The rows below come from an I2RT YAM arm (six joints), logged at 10 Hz.
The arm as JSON. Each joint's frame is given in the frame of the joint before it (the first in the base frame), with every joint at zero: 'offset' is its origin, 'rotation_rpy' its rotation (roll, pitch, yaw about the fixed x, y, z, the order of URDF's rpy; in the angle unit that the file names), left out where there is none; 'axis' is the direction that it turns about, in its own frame. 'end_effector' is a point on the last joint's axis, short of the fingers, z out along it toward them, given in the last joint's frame.
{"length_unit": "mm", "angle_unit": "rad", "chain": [
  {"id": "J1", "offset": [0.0, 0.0, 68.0], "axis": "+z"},
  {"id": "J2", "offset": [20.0, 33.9, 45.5], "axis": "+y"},
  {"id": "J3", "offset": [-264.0, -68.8, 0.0], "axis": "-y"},
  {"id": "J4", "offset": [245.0, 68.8, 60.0], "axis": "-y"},
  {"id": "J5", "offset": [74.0, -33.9, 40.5], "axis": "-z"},
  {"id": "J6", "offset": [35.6, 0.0, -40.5], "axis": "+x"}
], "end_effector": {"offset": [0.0, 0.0, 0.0], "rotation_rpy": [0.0, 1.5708, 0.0]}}
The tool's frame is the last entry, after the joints.
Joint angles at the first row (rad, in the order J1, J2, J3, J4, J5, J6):
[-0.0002, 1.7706, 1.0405, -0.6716, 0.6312, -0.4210]
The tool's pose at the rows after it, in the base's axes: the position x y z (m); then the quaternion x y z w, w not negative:
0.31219, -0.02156, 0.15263, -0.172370, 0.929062, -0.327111, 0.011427
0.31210, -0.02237, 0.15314, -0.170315, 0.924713, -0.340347, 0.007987
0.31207, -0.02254, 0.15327, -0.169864, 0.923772, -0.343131, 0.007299
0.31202, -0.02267, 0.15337, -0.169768, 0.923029, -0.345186, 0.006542
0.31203, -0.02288, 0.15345, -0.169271, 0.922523, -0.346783, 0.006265
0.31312, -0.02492, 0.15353, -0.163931, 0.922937, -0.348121, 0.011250
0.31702, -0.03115, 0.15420, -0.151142, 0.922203, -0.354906, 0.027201
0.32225, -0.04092, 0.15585, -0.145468, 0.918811, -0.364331, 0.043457
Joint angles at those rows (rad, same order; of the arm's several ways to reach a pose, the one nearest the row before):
[-0.0002, 1.7706, 1.0405, -0.6716, 0.6483, -0.4240]
[-0.0002, 1.7710, 1.0405, -0.6716, 0.6773, -0.4240]
[-0.0002, 1.7710, 1.0405, -0.6716, 0.6834, -0.4240]
[-0.0002, 1.7710, 1.0405, -0.6720, 0.6880, -0.4244]
[-0.0006, 1.7710, 1.0405, -0.6716, 0.6914, -0.4244]
[-0.0071, 1.7710, 1.0397, -0.6575, 0.6918, -0.4244]
[-0.0261, 1.7710, 1.0378, -0.6083, 0.6971, -0.4347]
[-0.0555, 1.7710, 1.0370, -0.5419, 0.7017, -0.4782]

